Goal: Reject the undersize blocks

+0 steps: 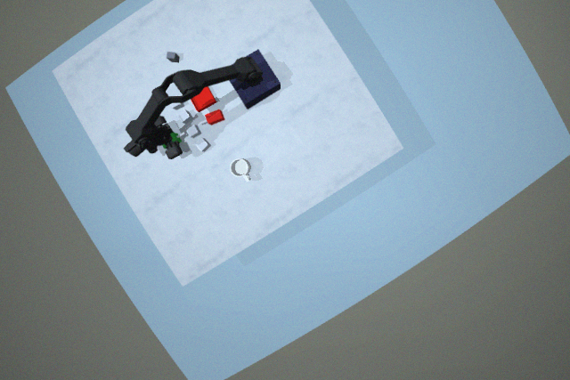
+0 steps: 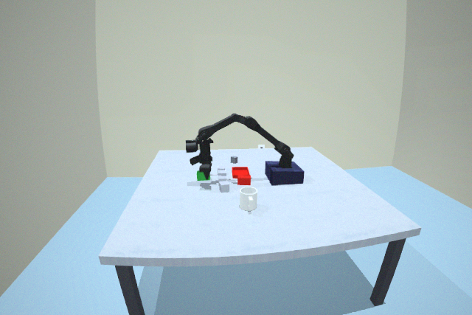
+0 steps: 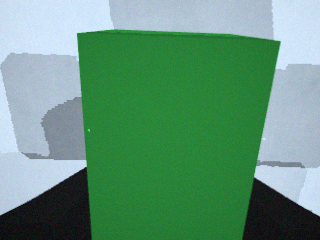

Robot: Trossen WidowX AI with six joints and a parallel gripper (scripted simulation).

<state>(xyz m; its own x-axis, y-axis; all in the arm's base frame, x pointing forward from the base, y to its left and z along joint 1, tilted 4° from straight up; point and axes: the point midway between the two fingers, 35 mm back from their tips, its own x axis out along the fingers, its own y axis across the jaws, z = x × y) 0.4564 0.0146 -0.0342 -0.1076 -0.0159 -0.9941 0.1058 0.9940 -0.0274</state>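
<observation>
The red reject tray lies 21 cm behind my gripper tip, 12 cm to the right of it and 3 cm below it. From my gripper tip the other things lie so: white mug (18 cm behind, 30 cm to the left); green GO gauge (1 cm behind, 2 cm above); red block (18 cm behind, 1 cm to the left, 2 cm below).
</observation>
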